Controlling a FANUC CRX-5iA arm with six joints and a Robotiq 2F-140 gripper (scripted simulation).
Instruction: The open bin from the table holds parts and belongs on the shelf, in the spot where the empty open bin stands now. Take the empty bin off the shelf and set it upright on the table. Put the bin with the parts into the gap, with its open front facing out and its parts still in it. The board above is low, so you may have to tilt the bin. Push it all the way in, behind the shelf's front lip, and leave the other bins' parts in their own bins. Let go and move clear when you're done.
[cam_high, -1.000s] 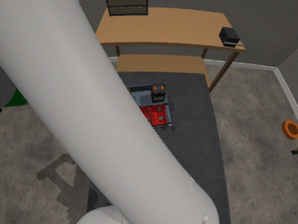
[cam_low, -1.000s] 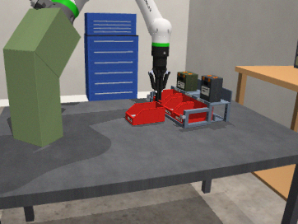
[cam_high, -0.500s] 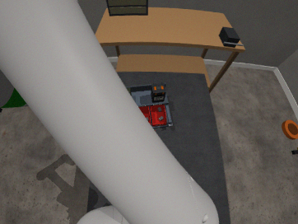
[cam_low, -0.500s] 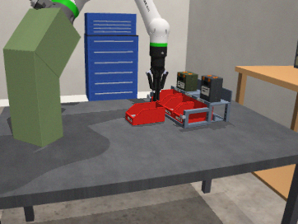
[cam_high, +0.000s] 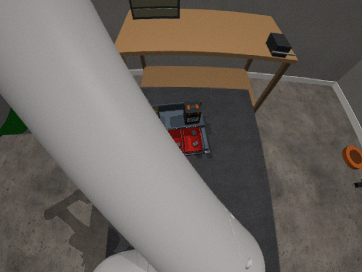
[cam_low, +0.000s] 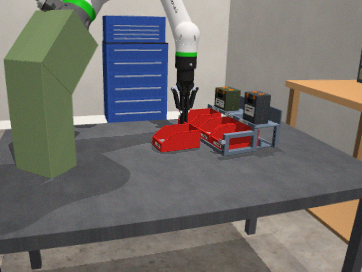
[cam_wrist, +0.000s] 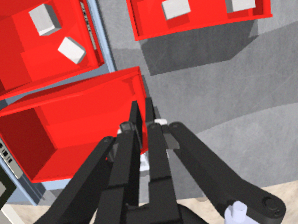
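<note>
My hand is 5 cm past the part, 12 cm to the left of it and 7 cm above it. The rest, counted from my hand: grey shelf (17 cm ahead, 9 cm to the right, 1 cm below); dark box (25 cm ahead, 20 cm to the right, 8 cm above).
</note>
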